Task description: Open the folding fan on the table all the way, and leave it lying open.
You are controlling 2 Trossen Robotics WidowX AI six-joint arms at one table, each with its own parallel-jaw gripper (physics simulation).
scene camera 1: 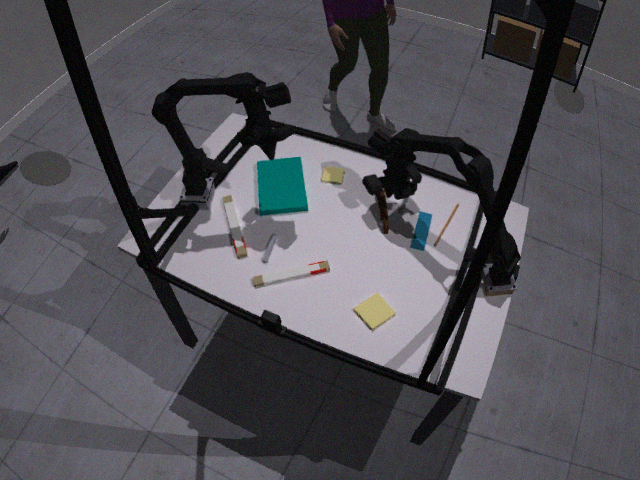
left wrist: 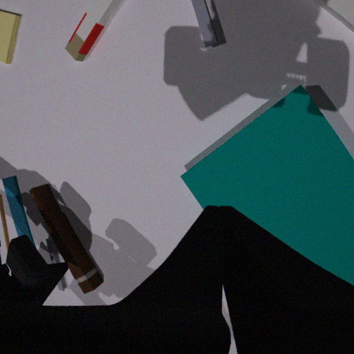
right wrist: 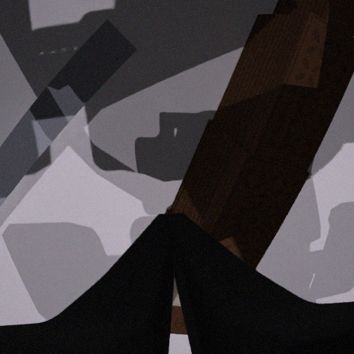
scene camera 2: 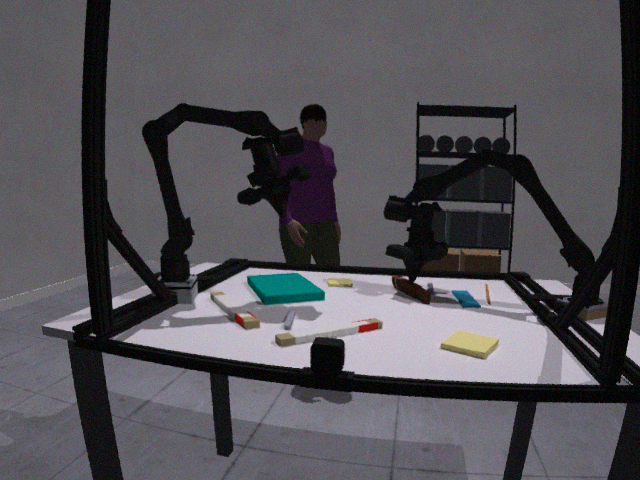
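Where they show: left gripper, fingertip midpoint: (scene camera 1: 272, 159) (scene camera 2: 283, 218); right gripper, fingertip midpoint: (scene camera 1: 387, 196) (scene camera 2: 411, 282); left arm's base at its link origin: (scene camera 1: 196, 188) (scene camera 2: 174, 279); right arm's base at its link origin: (scene camera 1: 499, 276).
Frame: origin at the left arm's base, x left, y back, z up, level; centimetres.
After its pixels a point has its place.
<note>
The folding fan (scene camera 1: 383, 212) @[y -60.6, x -5.0, z -1.8 cm] (scene camera 2: 412, 290) @[y -59.8, x -4.6, z -2.9 cm] (left wrist: 65, 235) (right wrist: 265, 125) is a dark brown wooden bar lying on the table, folded together, with a pale band near one end in the left wrist view. My right gripper (scene camera 1: 396, 195) @[y -62.2, x 2.4, z -2.5 cm] (scene camera 2: 412, 279) @[y -62.2, x 2.4, z -2.5 cm] (right wrist: 170, 225) is shut with nothing between its fingers. Its tips are low, right at the fan's long edge; whether they touch it I cannot tell. My left gripper (scene camera 1: 272, 156) @[y -27.3, x -1.9, z 15.3 cm] (scene camera 2: 283, 213) @[y -27.3, x -1.9, z 15.3 cm] (left wrist: 216, 217) is shut and empty, high above the table near the teal book (scene camera 1: 282, 184) @[y -28.2, x 5.6, z -2.8 cm] (scene camera 2: 284, 287) @[y -27.7, x 1.8, z -2.8 cm] (left wrist: 280, 185).
A grey bar (right wrist: 80, 75) lies close beside the fan, then a blue block (scene camera 1: 421, 230) @[y -72.9, x -9.1, z -4.4 cm] (scene camera 2: 466, 298) @[y -72.9, x -9.7, z -4.4 cm] and a thin orange stick (scene camera 1: 446, 224) @[y -81.4, x -6.0, z -4.3 cm] (scene camera 2: 488, 293) @[y -81.3, x -6.7, z -4.3 cm]. Two white sticks (scene camera 1: 234, 225) @[y -15.5, x -12.1, z -3.4 cm] (scene camera 1: 289, 274) @[y -34.5, x -28.4, z -3.6 cm], a grey piece (scene camera 1: 269, 248) @[y -27.6, x -19.6, z -3.9 cm] and yellow pads (scene camera 1: 332, 174) @[y -44.0, x 12.5, z -4.0 cm] (scene camera 1: 374, 311) @[y -58.6, x -38.6, z -3.8 cm] lie elsewhere.
</note>
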